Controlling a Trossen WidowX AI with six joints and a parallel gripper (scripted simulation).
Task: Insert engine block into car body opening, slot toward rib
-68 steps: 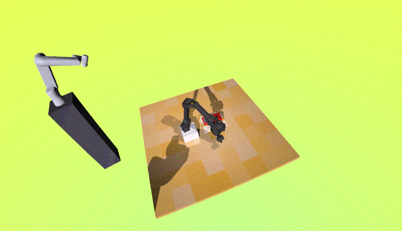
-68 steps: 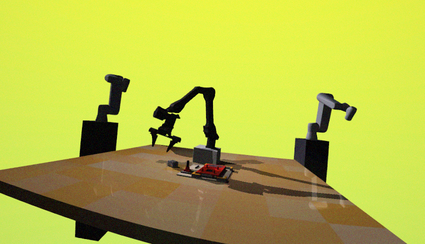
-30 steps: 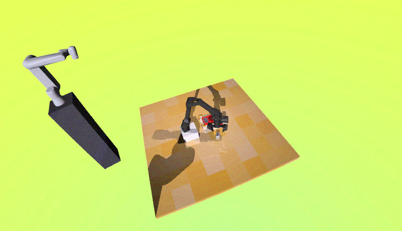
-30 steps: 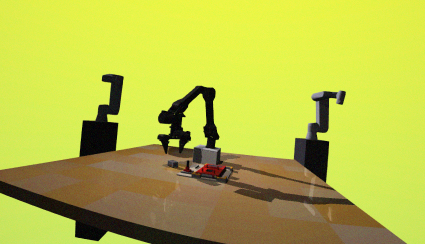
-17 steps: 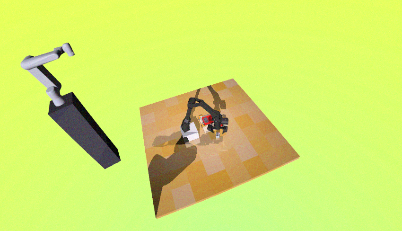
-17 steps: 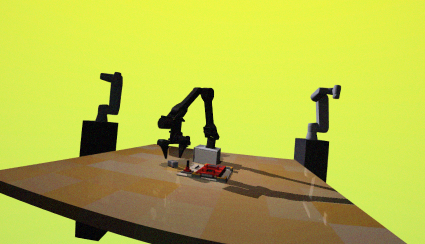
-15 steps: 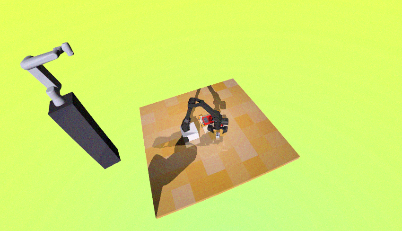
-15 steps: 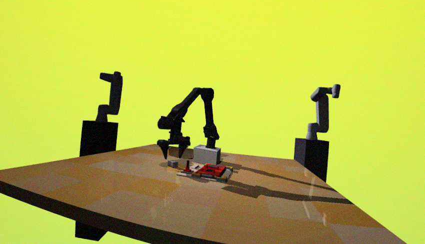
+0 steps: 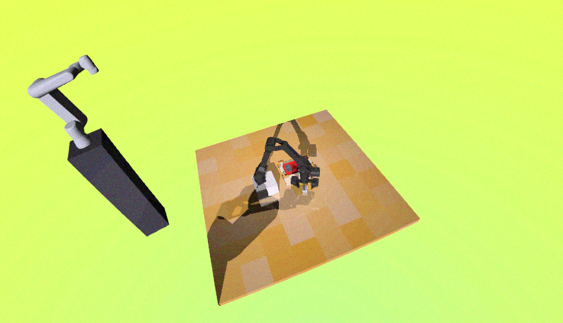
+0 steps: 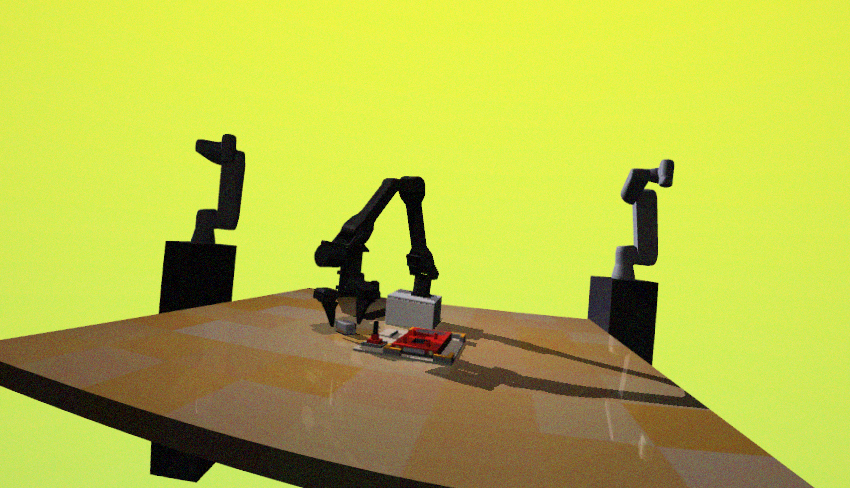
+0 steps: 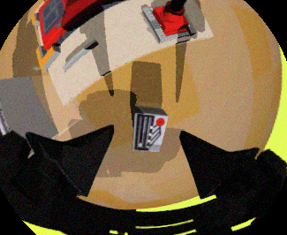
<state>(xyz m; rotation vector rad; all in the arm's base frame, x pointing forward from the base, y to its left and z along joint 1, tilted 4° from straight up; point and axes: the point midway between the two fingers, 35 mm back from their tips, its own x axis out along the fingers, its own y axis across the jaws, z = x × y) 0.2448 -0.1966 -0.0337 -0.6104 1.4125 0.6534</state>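
My gripper tip is now 20 cm to the right of the pale base plate, 7 cm short of it and 1 cm above it. Round my gripper tip: engine block 1 cm below; black post 10 cm ahead, 9 cm to the left, 1 cm above.
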